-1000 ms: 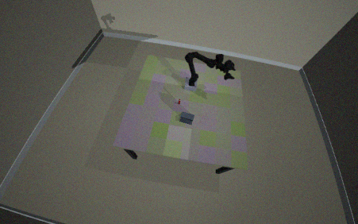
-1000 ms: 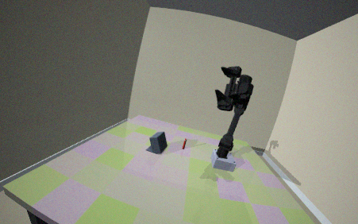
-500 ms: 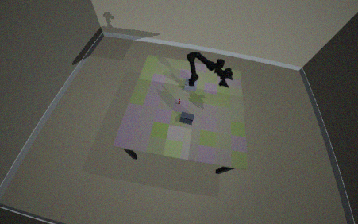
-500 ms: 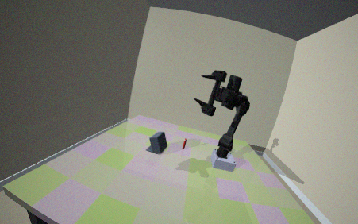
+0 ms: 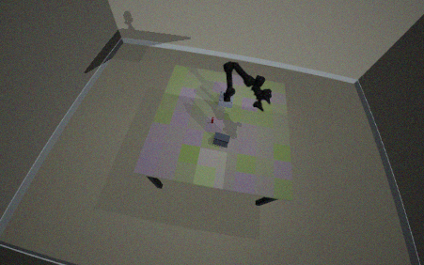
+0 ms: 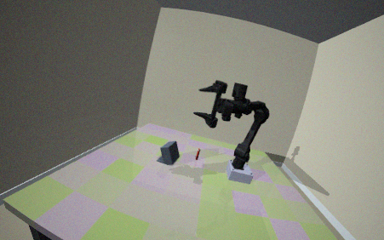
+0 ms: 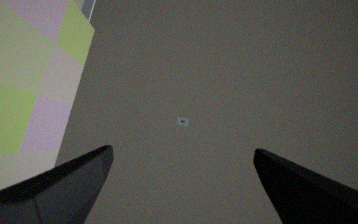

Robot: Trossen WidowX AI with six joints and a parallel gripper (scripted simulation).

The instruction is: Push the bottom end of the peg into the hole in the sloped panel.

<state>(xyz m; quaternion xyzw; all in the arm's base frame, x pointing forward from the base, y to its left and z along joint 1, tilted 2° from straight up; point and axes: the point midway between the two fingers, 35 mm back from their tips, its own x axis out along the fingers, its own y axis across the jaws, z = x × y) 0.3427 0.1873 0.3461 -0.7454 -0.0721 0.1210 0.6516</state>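
Now: gripper tip 13 cm past the red square peg, 36 cm to the left of it and 36 cm above it. The rest, counted from my gripper tip: dark sloped panel (5 cm ahead, 28 cm to the right, 36 cm below).
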